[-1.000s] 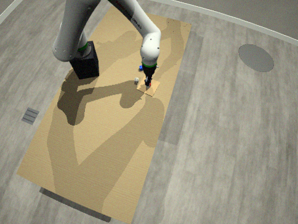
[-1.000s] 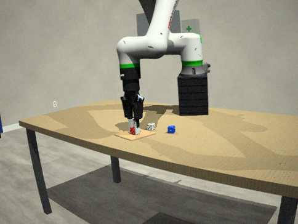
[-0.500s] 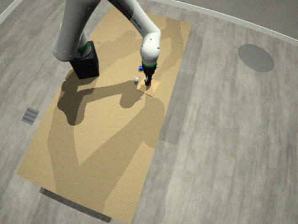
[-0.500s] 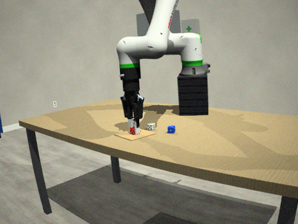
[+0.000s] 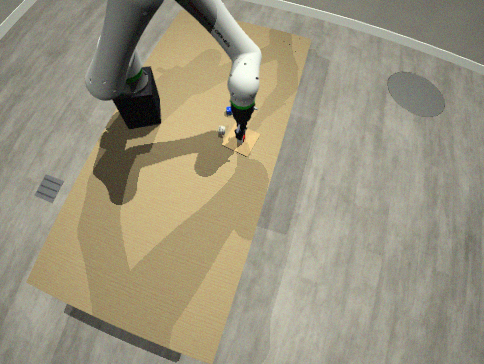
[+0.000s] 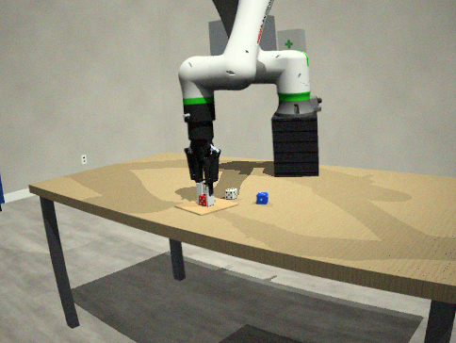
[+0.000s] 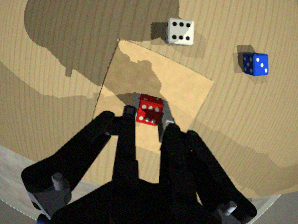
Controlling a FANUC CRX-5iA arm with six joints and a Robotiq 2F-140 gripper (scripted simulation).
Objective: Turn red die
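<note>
My hand is 20 mm above the red die. Round my hand: blue die 120 mm to the left, 120 mm behind, 20 mm below; then tan mat 40 mm below; then white die 110 mm behind, 20 mm below.
</note>
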